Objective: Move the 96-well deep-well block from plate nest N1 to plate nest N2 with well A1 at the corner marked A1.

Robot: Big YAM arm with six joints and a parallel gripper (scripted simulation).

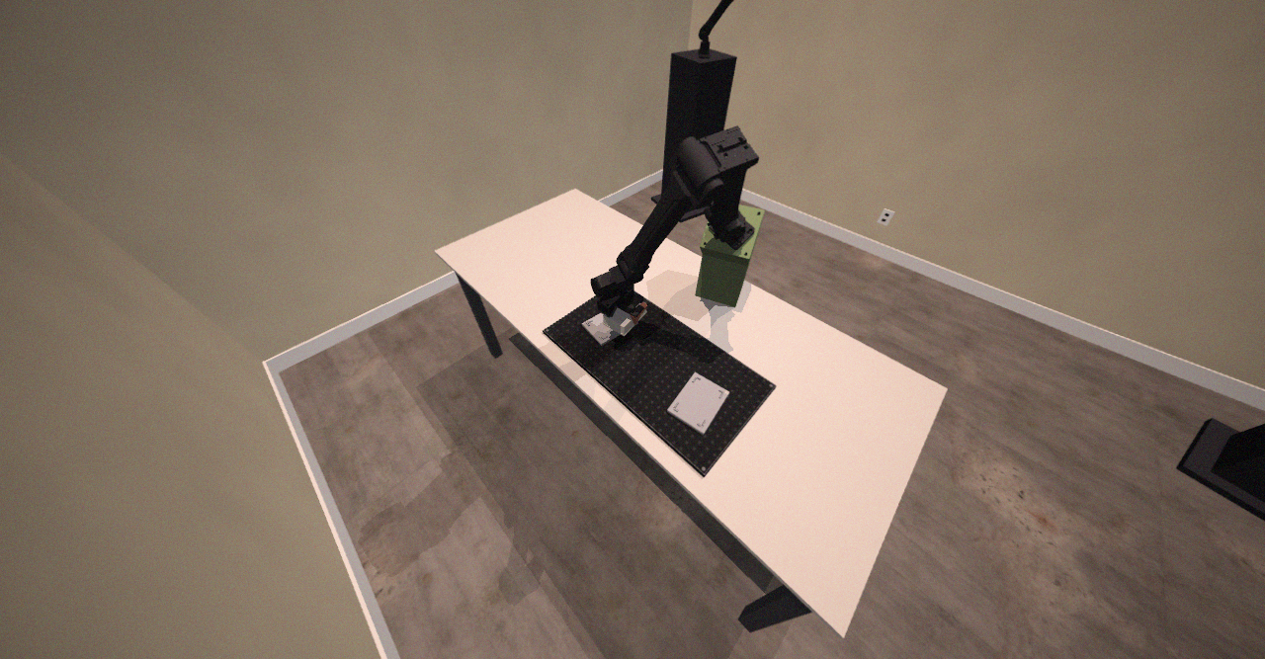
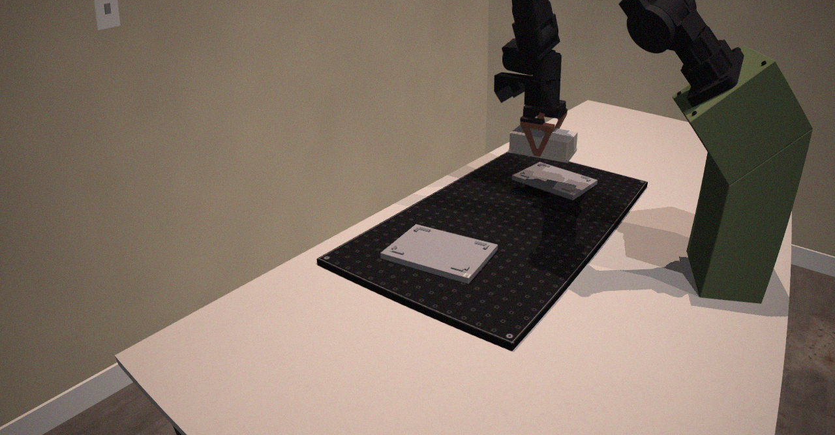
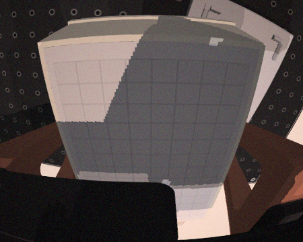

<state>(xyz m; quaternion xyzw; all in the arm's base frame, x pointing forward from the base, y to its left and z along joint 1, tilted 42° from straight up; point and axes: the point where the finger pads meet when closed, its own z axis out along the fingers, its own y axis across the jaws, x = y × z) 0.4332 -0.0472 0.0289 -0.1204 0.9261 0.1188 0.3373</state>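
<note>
Right now the plate nest N2 is 330 mm to the left of my hand, 100 mm below it and 60 mm behind it. From my hand the other things lie so: 96-well deep-well block: 10 mm above; then plate nest N1: 100 mm below, 80 mm to the right, 20 mm ahead.
</note>
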